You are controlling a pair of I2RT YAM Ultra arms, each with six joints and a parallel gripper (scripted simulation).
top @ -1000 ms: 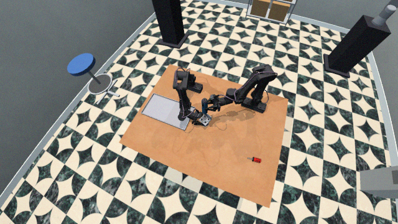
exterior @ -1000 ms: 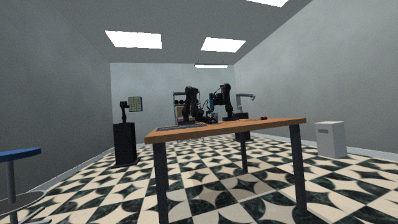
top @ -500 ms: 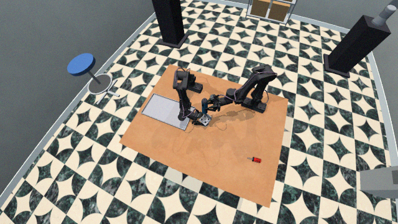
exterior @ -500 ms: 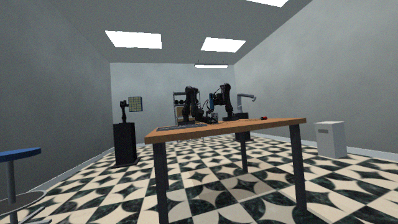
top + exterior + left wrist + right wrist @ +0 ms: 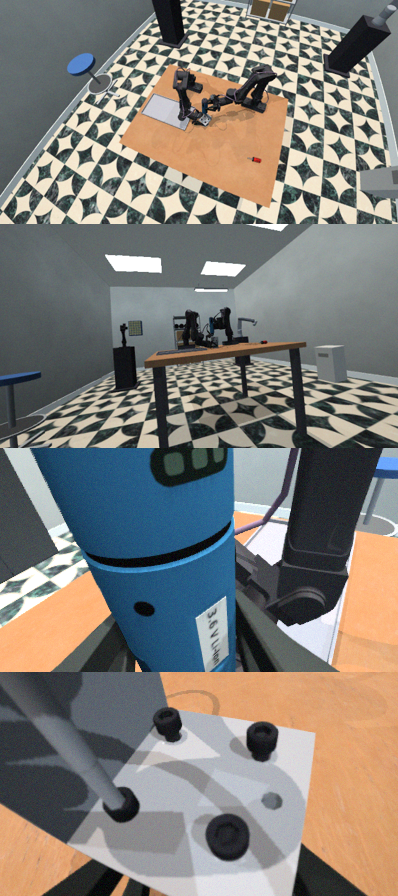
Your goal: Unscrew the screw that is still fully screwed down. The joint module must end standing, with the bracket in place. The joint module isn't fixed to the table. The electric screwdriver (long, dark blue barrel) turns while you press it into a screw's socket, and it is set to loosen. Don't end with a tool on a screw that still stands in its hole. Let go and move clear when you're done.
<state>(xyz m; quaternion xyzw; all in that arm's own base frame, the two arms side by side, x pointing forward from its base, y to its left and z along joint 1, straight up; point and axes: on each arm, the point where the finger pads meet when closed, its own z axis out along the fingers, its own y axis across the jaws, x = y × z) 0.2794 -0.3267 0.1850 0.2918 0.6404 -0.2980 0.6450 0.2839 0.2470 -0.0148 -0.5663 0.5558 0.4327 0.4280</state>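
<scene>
The round joint module is right at my right hand. The rest, counted from my right hand: grey mat (33 cm to the right, 2 cm below, 1 cm ahead); grey bracket (5 cm above); screw (5 cm above, 2 cm to the right, 1 cm ahead).
</scene>
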